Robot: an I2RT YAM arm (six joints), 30 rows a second.
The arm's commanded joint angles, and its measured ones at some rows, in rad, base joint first. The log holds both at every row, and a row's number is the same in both.
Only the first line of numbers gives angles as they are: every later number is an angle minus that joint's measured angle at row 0.
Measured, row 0:
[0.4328 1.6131 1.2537 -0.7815 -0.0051 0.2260]
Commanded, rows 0 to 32:
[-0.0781 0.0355 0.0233 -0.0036 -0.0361 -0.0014]
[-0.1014 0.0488 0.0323 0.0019 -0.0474 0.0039]
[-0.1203 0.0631 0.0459 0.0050 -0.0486 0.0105]
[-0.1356 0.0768 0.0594 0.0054 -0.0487 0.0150]
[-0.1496 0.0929 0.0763 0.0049 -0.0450 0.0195]
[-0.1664 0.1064 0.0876 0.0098 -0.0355 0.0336]
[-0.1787 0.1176 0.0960 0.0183 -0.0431 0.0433]
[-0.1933 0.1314 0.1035 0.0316 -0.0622 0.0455]
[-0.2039 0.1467 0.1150 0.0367 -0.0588 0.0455]
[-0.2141 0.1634 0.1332 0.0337 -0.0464 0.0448]
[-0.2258 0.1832 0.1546 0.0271 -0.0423 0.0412]
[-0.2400 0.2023 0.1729 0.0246 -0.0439 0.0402]
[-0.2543 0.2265 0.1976 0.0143 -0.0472 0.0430]
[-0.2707 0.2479 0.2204 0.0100 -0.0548 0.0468]
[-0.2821 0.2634 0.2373 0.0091 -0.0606 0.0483]
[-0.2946 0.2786 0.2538 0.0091 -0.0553 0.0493]
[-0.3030 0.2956 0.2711 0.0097 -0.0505 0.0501]
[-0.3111 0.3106 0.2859 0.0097 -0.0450 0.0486]
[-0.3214 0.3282 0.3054 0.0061 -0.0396 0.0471]
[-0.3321 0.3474 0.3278 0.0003 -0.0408 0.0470]
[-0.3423 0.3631 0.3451 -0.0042 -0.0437 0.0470]
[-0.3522 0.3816 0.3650 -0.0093 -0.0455 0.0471]
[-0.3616 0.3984 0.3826 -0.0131 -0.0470 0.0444]
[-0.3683 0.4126 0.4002 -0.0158 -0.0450 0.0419]
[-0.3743 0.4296 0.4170 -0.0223 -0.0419 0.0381]
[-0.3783 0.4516 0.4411 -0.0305 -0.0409 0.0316]
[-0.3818 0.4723 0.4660 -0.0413 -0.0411 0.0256]
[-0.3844 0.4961 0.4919 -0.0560 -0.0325 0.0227]
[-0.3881 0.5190 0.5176 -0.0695 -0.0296 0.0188]
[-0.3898 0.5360 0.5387 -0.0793 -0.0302 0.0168]
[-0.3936 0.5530 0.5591 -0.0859 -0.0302 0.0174]
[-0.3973 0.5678 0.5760 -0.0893 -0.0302 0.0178]
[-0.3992 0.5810 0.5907 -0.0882 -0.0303 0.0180]
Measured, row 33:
[-0.3945 0.5703 0.5368 -0.0267 -0.0432 0.0305]
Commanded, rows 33 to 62:
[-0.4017 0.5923 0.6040 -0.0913 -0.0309 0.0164]
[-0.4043 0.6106 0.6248 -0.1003 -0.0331 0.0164]
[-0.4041 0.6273 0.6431 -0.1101 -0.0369 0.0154]
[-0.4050 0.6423 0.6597 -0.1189 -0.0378 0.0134]
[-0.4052 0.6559 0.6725 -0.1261 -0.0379 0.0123]
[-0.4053 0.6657 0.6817 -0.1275 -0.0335 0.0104]
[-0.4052 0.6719 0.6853 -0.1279 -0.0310 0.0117]
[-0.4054 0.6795 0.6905 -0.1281 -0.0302 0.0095]
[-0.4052 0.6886 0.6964 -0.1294 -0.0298 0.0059]
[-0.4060 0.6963 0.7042 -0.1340 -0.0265 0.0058]
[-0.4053 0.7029 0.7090 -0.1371 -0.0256 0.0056]
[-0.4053 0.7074 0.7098 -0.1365 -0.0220 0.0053]
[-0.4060 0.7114 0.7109 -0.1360 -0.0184 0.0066]
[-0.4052 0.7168 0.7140 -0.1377 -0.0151 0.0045]
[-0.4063 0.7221 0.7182 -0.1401 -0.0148 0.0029]
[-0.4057 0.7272 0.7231 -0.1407 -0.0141 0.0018]
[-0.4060 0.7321 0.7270 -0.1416 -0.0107 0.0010]
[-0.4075 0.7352 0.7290 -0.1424 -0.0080 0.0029]
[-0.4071 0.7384 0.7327 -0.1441 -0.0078 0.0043]
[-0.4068 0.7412 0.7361 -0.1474 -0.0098 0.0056]
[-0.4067 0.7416 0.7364 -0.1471 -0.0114 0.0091]
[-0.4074 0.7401 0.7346 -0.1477 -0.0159 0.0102]
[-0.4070 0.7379 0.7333 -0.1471 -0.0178 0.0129]
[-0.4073 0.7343 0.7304 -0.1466 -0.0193 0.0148]
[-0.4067 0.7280 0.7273 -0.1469 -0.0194 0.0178]
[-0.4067 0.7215 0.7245 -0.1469 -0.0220 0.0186]
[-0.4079 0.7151 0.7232 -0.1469 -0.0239 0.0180]
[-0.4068 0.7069 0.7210 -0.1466 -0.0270 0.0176]
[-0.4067 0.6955 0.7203 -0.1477 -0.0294 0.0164]
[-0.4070 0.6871 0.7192 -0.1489 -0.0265 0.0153]
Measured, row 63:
[-0.4029 0.7263 0.7130 -0.1094 -0.0279 0.0149]
